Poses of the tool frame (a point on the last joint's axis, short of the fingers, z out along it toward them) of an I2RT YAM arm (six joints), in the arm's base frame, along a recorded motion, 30 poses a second.
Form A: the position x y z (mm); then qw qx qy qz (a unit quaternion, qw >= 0).
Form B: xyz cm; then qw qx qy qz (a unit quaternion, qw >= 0). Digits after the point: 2 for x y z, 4 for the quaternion.
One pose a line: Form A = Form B
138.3 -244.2 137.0 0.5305 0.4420 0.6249 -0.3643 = 13.83 -24.42 13.70 0.5305 0.4420 0.6249 -0.3643
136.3 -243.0 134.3 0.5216 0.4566 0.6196 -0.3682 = 13.63 -24.30 13.43 0.5216 0.4566 0.6196 -0.3682
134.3 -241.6 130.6 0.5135 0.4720 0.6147 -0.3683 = 13.43 -24.16 13.06 0.5135 0.4720 0.6147 -0.3683
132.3 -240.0 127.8 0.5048 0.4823 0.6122 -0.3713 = 13.23 -24.00 12.78 0.5048 0.4823 0.6122 -0.3713
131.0 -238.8 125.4 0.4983 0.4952 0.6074 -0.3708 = 13.10 -23.88 12.54 0.4983 0.4952 0.6074 -0.3708
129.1 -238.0 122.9 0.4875 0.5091 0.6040 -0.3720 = 12.91 -23.80 12.29 0.4875 0.5091 0.6040 -0.3720
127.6 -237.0 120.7 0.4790 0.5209 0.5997 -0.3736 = 12.76 -23.70 12.07 0.4790 0.5209 0.5997 -0.3736
